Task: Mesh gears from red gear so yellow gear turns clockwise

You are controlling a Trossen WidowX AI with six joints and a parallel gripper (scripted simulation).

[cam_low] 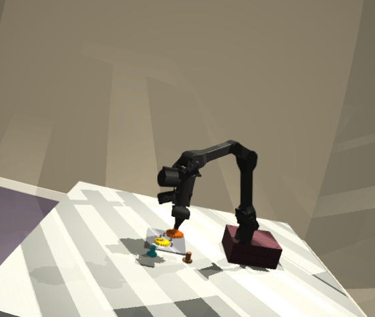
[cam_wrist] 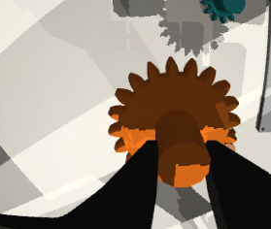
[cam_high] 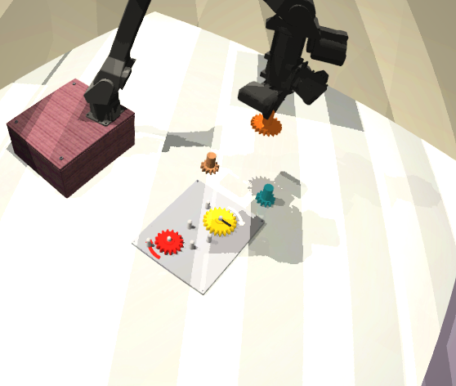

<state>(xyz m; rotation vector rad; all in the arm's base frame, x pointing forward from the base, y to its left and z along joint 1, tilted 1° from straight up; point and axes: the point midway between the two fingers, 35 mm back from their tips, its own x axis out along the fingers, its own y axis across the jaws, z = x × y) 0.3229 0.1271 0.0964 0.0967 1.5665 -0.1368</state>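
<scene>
The red gear is 27 cm to the right of my gripper tip, 14 cm below it and 5 cm behind it. Round my gripper tip: teal gear 14 cm below, 7 cm to the right, 6 cm ahead; orange gear 1 cm below; brown gear 14 cm below, 9 cm behind, 5 cm to the right.
</scene>
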